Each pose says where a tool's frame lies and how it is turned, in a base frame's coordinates. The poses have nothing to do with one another.
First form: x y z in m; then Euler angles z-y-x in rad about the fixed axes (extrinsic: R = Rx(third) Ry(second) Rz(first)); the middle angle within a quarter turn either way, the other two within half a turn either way.
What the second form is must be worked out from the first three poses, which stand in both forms.
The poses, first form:
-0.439 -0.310 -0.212 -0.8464 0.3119 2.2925
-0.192 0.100 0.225 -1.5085 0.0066 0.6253
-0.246 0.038 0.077 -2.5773 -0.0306 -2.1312
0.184 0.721 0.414 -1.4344 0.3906 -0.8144
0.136 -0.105 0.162 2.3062 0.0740 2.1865
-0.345 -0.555 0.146 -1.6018 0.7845 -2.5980
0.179 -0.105 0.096 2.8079 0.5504 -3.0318
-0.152 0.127 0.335 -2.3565 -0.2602 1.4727
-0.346 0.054 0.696 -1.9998 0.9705 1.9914
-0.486 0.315 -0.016 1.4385 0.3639 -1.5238
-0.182 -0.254 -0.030 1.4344 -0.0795 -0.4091
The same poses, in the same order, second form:
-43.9 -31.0 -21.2 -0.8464 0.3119 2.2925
-19.2 10.0 22.5 -1.5085 0.0066 0.6253
-24.6 3.8 7.7 -2.5773 -0.0306 -2.1312
18.4 72.1 41.4 -1.4344 0.3906 -0.8144
13.6 -10.5 16.2 2.3062 0.0740 2.1865
-34.5 -55.5 14.6 -1.6018 0.7845 -2.5980
17.9 -10.5 9.6 2.8079 0.5504 -3.0318
-15.2 12.7 33.5 -2.3565 -0.2602 1.4727
-34.6 5.4 69.6 -1.9998 0.9705 1.9914
-48.6 31.5 -1.6 1.4385 0.3639 -1.5238
-18.2 -25.4 -3.0 1.4344 -0.0795 -0.4091

